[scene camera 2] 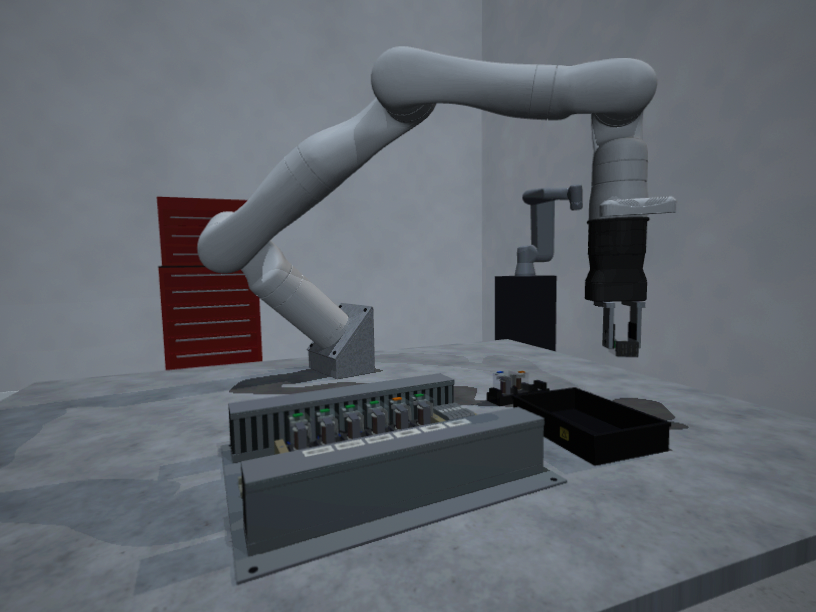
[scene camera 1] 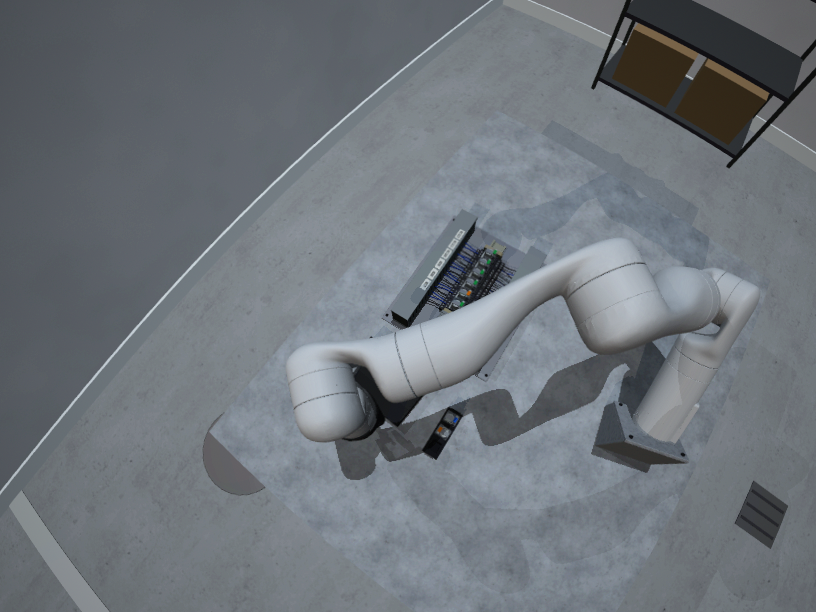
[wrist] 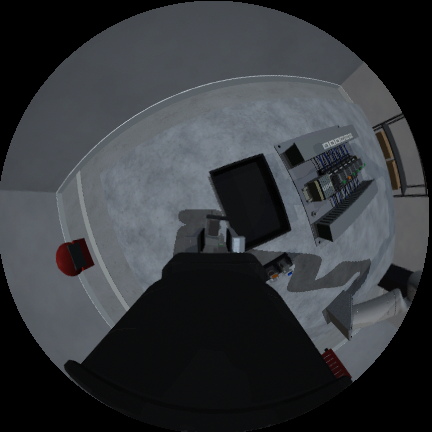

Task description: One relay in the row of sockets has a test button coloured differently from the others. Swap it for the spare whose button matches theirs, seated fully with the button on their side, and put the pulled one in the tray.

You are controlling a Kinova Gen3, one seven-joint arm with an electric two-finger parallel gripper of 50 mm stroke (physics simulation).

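Seen in the pictures: gripper, fingertip midpoint: (scene camera 2: 621,347) (wrist: 215,235); arm's base, link origin: (scene camera 2: 334,331) (scene camera 1: 652,427) (wrist: 351,316).
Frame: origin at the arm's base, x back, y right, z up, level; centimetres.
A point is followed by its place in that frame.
The socket row holds relays with green buttons and one relay (scene camera 1: 467,294) @(x -46.3, y 7.5, z -1.8 cm) (scene camera 2: 400,416) @(x -48.3, y 8.6, z -3.3 cm) (wrist: 349,178) @(x -45.8, y 8.1, z -2.0 cm) with an orange button, second from the end nearer the tray. My gripper (scene camera 2: 621,339) @(x -52.1, y -24.8, z 1.9 cm) (wrist: 215,235) @(x -52.1, y -24.8, z 1.9 cm) is shut on a spare relay (scene camera 2: 627,349) @(x -54.2, y -23.2, z 2.1 cm) (wrist: 213,229) @(x -53.1, y -24.5, z 3.1 cm), raised well above the table beside the tray. A faint green tint shows on the spare near the fingers; its exact tilt is unclear. In scene camera 1 the arm hides the gripper. The black tray (scene camera 2: 626,443) @(x -60.6, y -14.2, z -6.9 cm) (wrist: 279,197) @(x -50.8, y -11.3, z -5.3 cm) looks empty in the wrist view.
A black spare holder (scene camera 1: 431,451) @(x -37.2, y -24.1, z -6.5 cm) carries a blue-button relay (scene camera 1: 452,417) @(x -36.9, y -16.3, z -4.1 cm) (scene camera 2: 502,382) @(x -38.0, y -15.3, z -5.1 cm) and an orange-button relay (scene camera 1: 442,430) @(x -37.4, y -19.5, z -4.1 cm) (scene camera 2: 520,383) @(x -38.4, y -18.9, z -5.7 cm), close to the tray. Grey ducts (scene camera 1: 431,270) @(x -55.7, y 9.0, z -2.4 cm) (scene camera 2: 395,467) @(x -57.7, y 14.1, z -4.1 cm) flank the socket row. The arm's base (scene camera 1: 639,438) @(x -3.8, y -4.5, z 4.3 cm) (scene camera 2: 355,345) @(x -7.5, y -2.0, z -2.3 cm) stands behind the panel.
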